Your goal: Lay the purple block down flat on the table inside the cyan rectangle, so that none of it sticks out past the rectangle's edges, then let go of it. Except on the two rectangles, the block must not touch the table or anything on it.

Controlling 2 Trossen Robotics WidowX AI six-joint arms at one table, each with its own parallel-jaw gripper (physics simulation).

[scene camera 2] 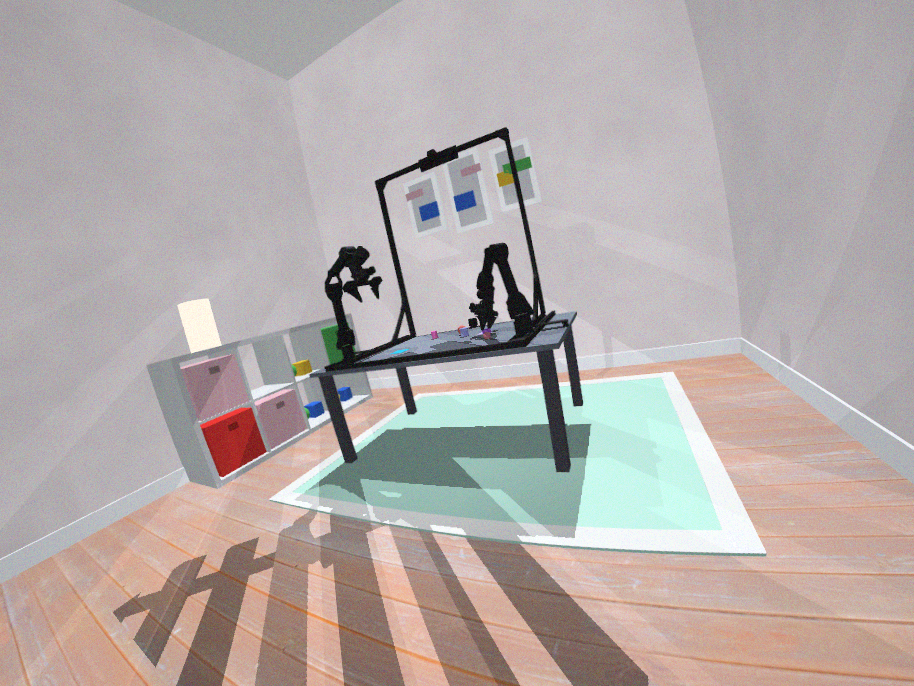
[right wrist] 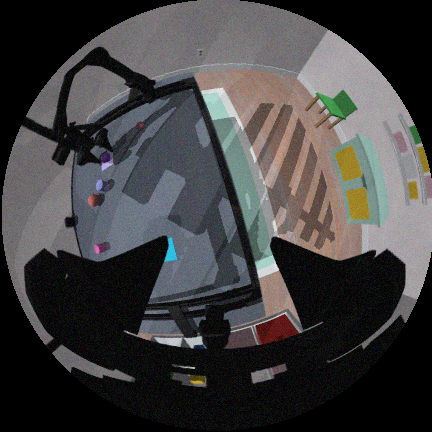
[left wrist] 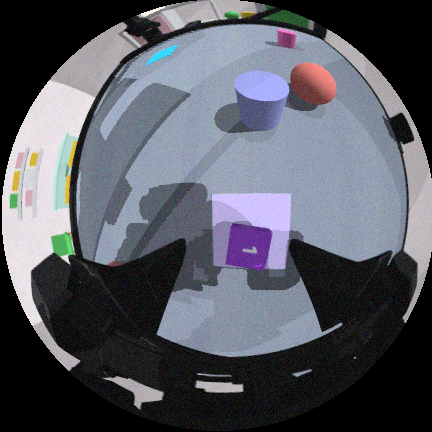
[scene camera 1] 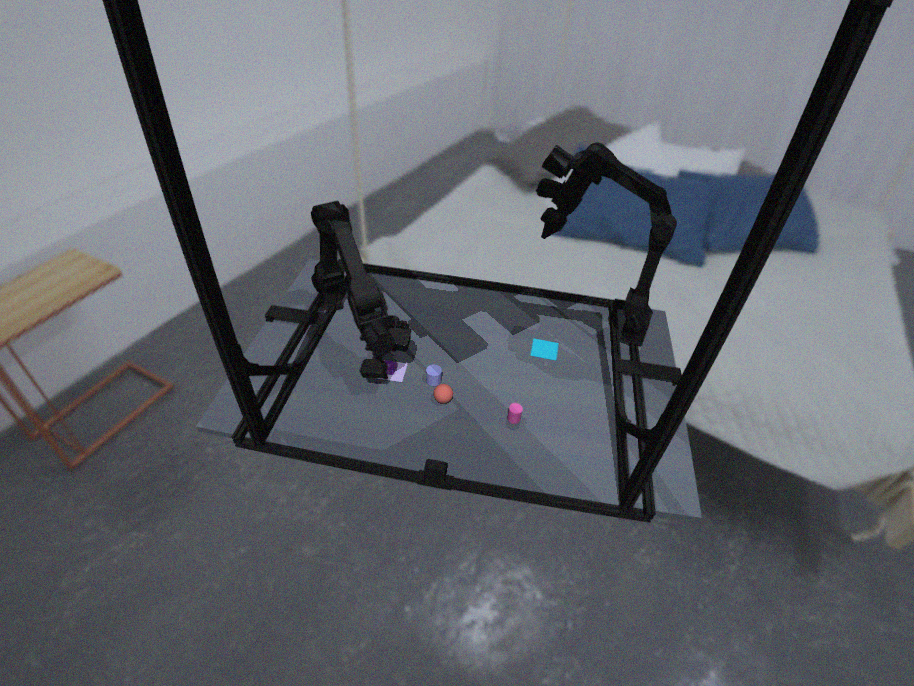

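Seen in the pictures: left gripper, fingertip midpoint: (scene camera 2: 485, 330) (right wrist: 105, 156) (left wrist: 239, 244) (scene camera 1: 390, 364); right gripper, fingertip midpoint: (scene camera 2: 370, 300) (right wrist: 220, 241) (scene camera 1: 548, 230); left arm's base at its link origin: (scene camera 2: 524, 331) (right wrist: 150, 94) (scene camera 1: 330, 299); right arm's base at its link origin: (scene camera 2: 349, 358) (right wrist: 214, 311) (scene camera 1: 633, 336).
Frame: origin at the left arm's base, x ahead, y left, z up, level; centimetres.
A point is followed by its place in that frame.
Note:
The purple block (scene camera 1: 391, 367) {y -34.0, x 10.2, z 0.0 cm} (left wrist: 249, 246) {y -33.1, x 10.0, z 0.0 cm} (right wrist: 105, 157) {y -32.6, x 11.1, z 0.0 cm} rests on the lilac rectangle (scene camera 1: 399, 374) {y -35.5, x 12.0, z -1.8 cm} (left wrist: 250, 206) {y -34.7, x 12.6, z -1.8 cm}, near its lower edge in the left wrist view; its marked face looks up. My left gripper (scene camera 1: 389, 361) {y -32.4, x 10.4, z -0.4 cm} (left wrist: 239, 244) {y -32.4, x 10.4, z -0.4 cm} is open above it, with the block between and below the fingertips, nearer the right finger in the left wrist view. The fingers partly hide the block in scene camera 1. The cyan rectangle (scene camera 1: 544, 349) {y -39.1, x 54.5, z -1.8 cm} (scene camera 2: 399, 351) {y -39.1, x 54.8, z -1.8 cm} (left wrist: 162, 54) {y -38.8, x 52.8, z -1.8 cm} (right wrist: 171, 251) {y -37.3, x 56.8, z -1.8 cm} lies far across the table. My right gripper (scene camera 1: 543, 211) (scene camera 2: 369, 298) {y -20.8, x 60.4, z 26.2 cm} (right wrist: 220, 241) {y -20.8, x 60.4, z 26.2 cm} is open and empty, high above the table.
A blue-violet cylinder (scene camera 1: 433, 375) {y -42.2, x 19.3, z 2.1 cm} (left wrist: 261, 102) {y -39.2, x 18.5, z 2.0 cm} and a red ball (scene camera 1: 442, 393) {y -49.0, x 19.4, z 2.4 cm} (left wrist: 313, 83) {y -45.7, x 19.1, z 1.8 cm} stand close together near the lilac rectangle. A magenta cylinder (scene camera 1: 515, 412) {y -60.4, x 34.4, z 2.2 cm} (left wrist: 286, 38) stands farther away. A pink ball (right wrist: 140, 125) {y -13.9, x 14.9, z 0.5 cm} lies at another side. A black frame surrounds the work area.

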